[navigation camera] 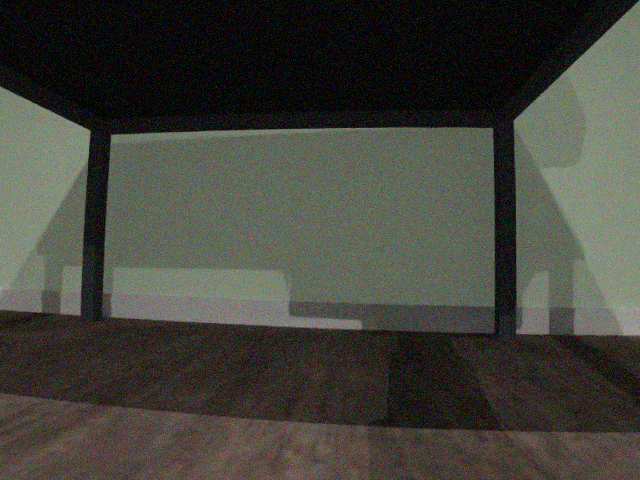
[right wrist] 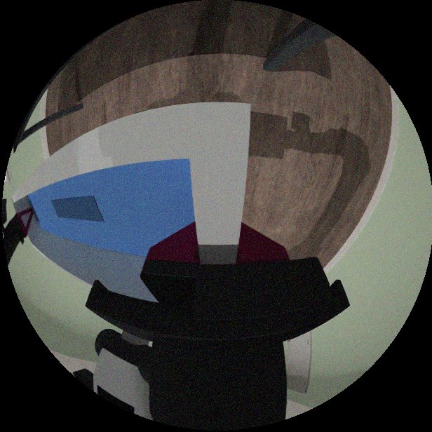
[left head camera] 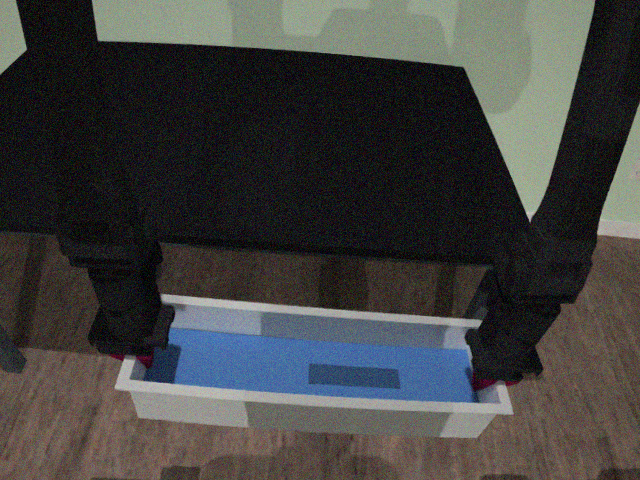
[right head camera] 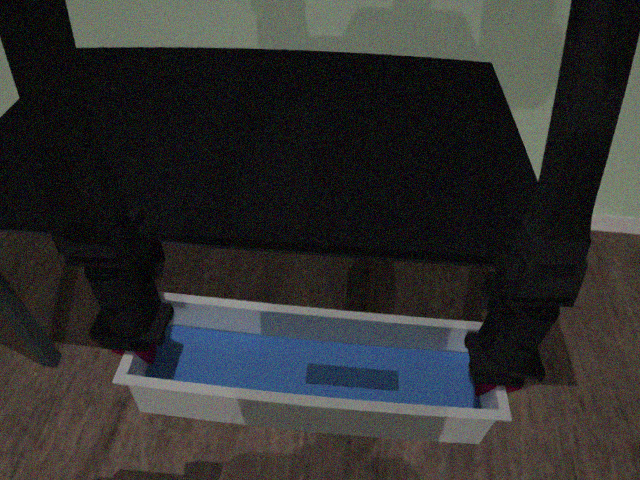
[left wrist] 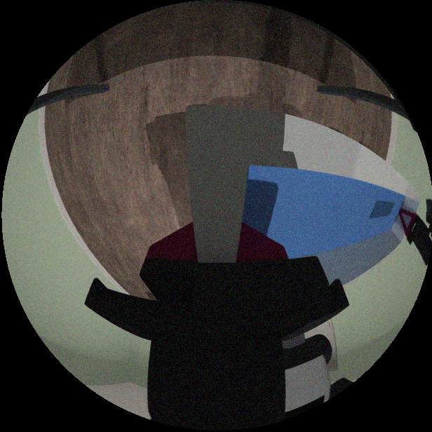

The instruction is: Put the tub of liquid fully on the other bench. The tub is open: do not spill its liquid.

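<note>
A long white open tub holds blue liquid below its rim and looks about level. My left gripper is shut on its left end wall. My right gripper is shut on its right end wall. The tub hangs in the air on the near side of a black bench, with a strip of floor showing between them. Its underside is hidden.
Both arms reach down across the bench's near edge in the head views. In the navigation view the bench's underside spans the top, with a left leg and a right leg. A pale green wall stands behind the bench.
</note>
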